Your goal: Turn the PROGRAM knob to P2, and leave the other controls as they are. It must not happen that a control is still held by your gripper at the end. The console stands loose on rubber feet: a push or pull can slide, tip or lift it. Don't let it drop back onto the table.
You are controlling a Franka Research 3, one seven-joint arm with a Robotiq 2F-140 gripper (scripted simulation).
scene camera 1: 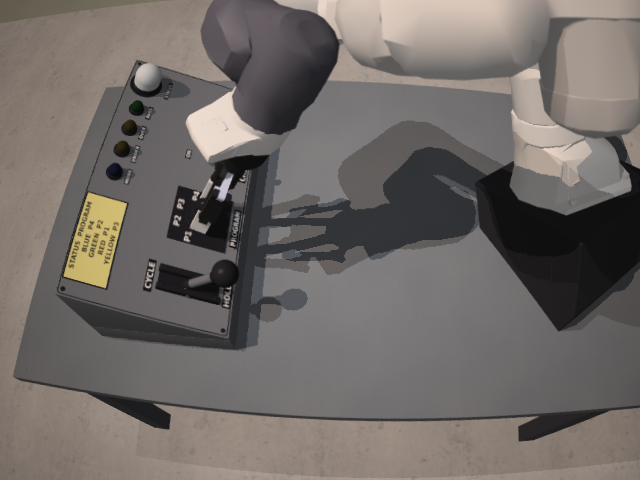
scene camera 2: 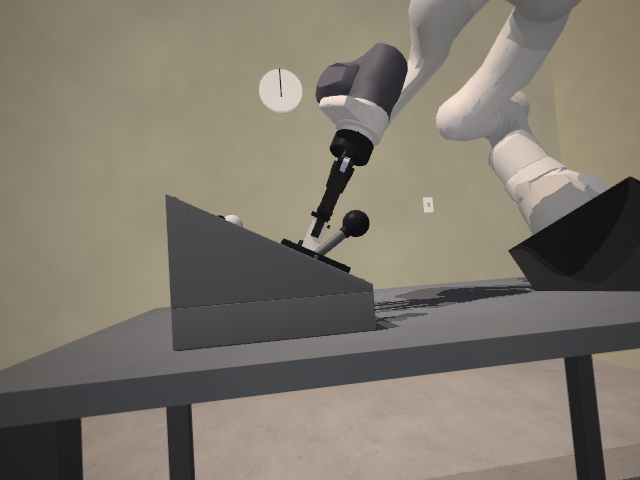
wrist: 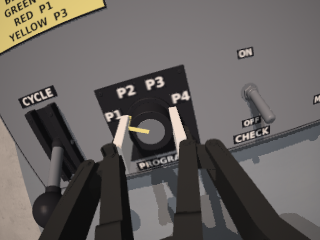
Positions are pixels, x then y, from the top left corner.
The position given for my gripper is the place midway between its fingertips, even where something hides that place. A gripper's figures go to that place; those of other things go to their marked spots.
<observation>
My gripper (scene camera 2: 305, 256): 67 cm from the lens. A grey sloped console (scene camera 2: 228, 285): 48 cm from the lens.
</observation>
